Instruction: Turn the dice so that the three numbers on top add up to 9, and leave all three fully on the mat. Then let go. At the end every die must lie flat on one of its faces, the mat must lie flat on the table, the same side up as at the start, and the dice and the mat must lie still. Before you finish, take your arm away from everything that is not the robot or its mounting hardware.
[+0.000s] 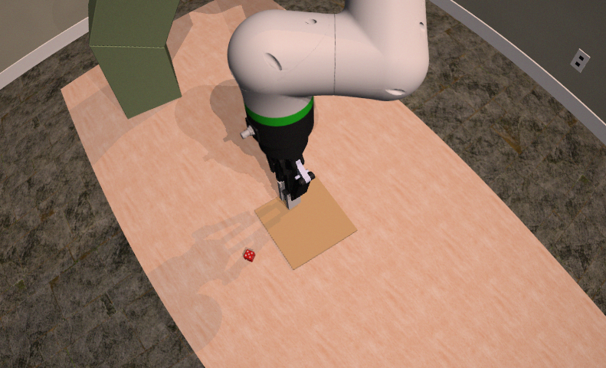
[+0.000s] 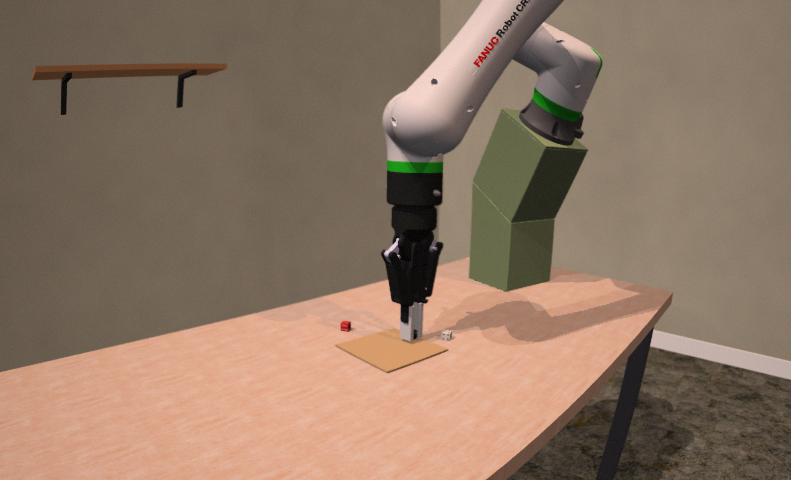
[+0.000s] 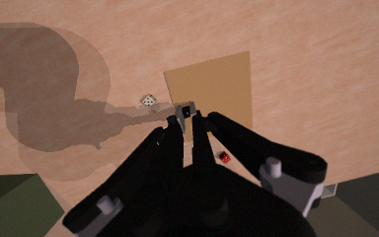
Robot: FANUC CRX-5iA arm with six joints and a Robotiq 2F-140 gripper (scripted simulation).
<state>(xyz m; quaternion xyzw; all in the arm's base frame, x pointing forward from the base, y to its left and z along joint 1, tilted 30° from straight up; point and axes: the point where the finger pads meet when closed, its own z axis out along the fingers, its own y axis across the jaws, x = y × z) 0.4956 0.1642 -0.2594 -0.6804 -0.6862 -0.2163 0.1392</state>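
The black die is 3 cm below my hand. The rest, counted from my hand: tan square mat: 5 cm ahead, 4 cm below; white die: 6 cm behind, 4 cm below, 3 cm to the left; red die: 12 cm to the right, 5 cm ahead, 4 cm below.
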